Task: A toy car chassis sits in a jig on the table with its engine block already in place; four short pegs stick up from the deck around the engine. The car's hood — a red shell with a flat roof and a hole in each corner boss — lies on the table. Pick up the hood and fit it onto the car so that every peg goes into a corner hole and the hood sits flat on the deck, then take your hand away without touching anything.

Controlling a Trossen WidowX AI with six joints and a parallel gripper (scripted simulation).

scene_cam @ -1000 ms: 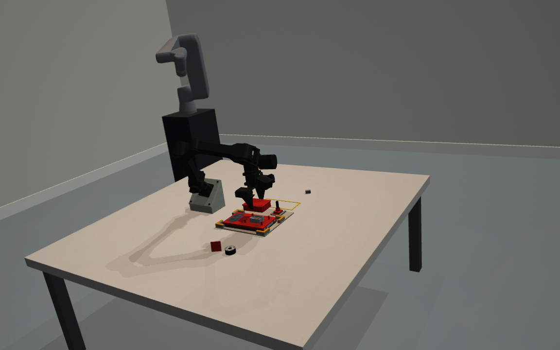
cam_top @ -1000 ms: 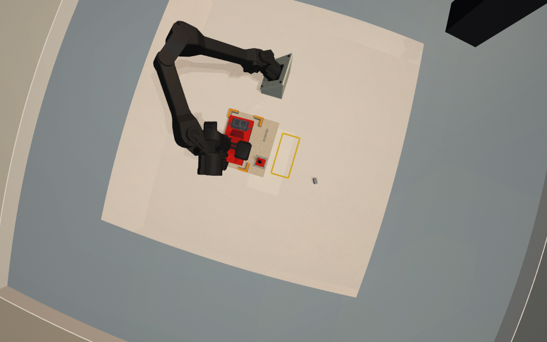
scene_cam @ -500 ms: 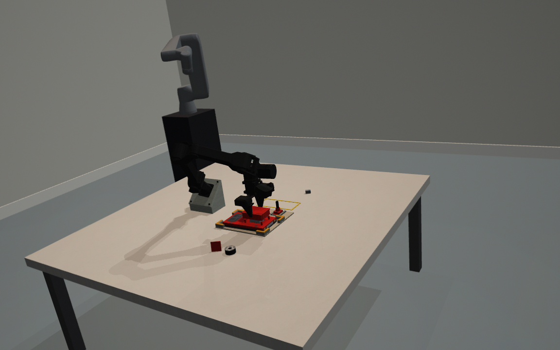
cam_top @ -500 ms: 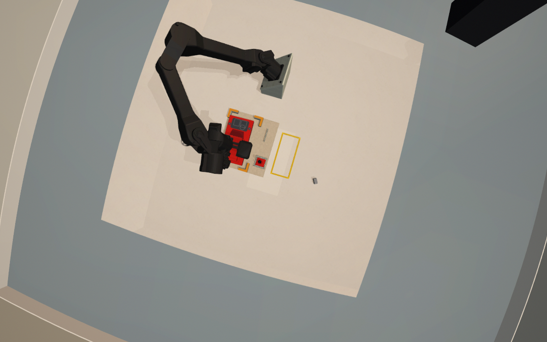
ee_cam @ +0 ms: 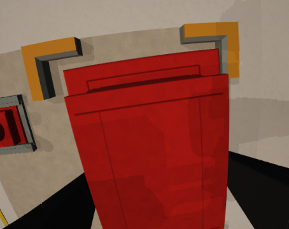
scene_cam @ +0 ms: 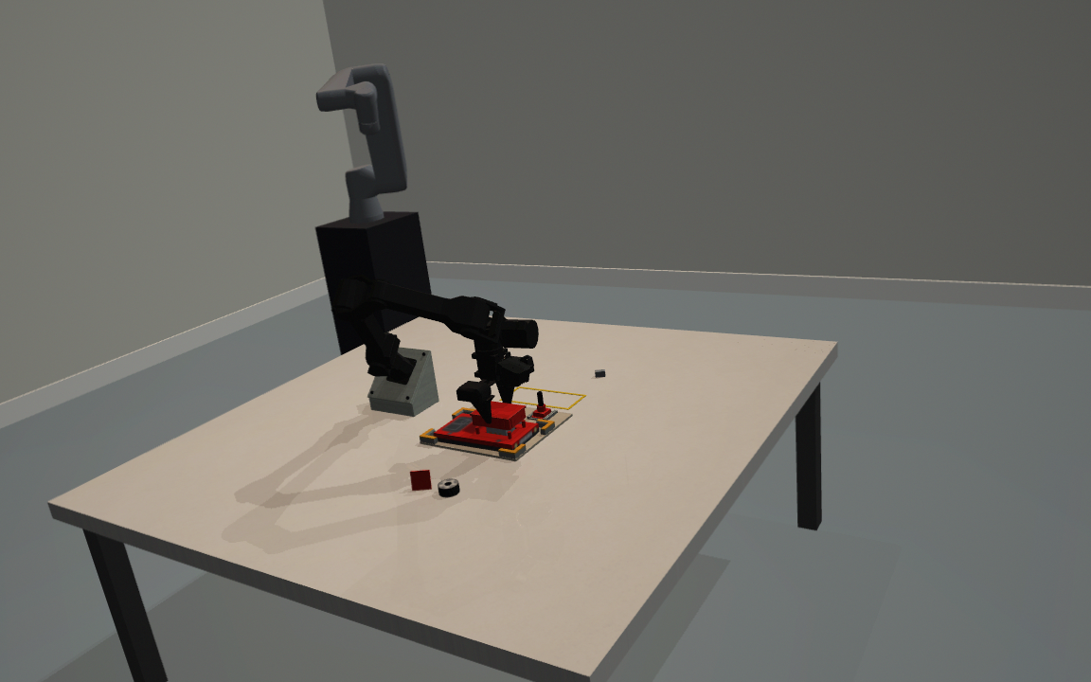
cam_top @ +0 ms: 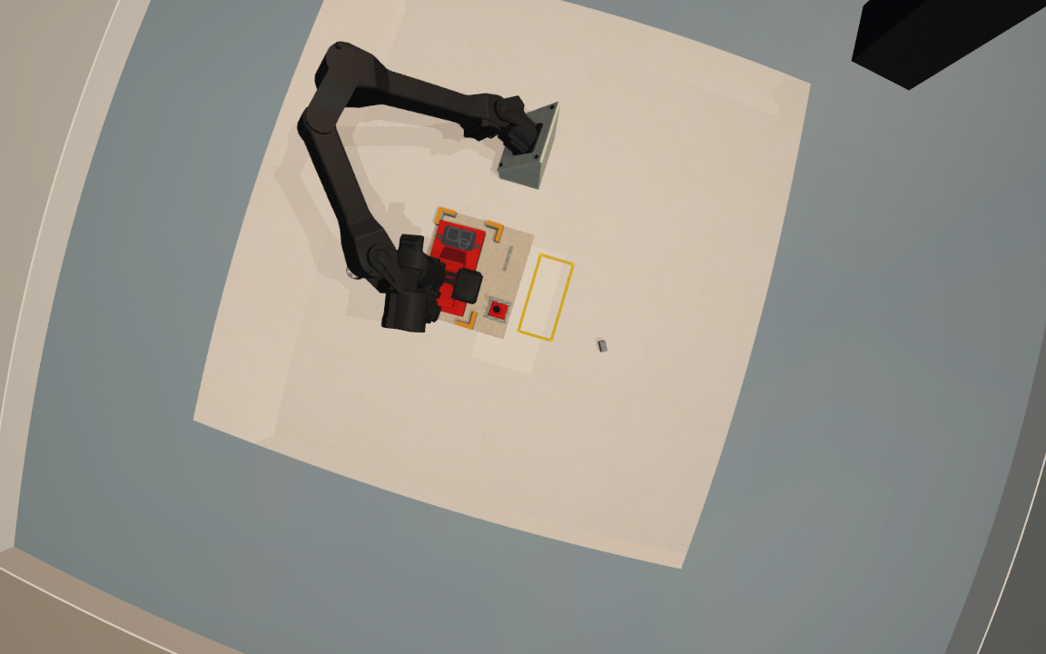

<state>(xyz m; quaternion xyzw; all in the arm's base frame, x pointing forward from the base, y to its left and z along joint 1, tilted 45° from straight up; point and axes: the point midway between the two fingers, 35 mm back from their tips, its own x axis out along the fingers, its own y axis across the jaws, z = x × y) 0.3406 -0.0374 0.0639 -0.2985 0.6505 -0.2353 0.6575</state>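
Now: gripper tip 10 mm below the red hood. Also, from my gripper tip: grey engine block 30 mm below; then grey holder 130 mm to the left, 20 mm below, 20 mm ahead; then wheel 220 mm to the right, 50 mm below, 40 mm ahead.
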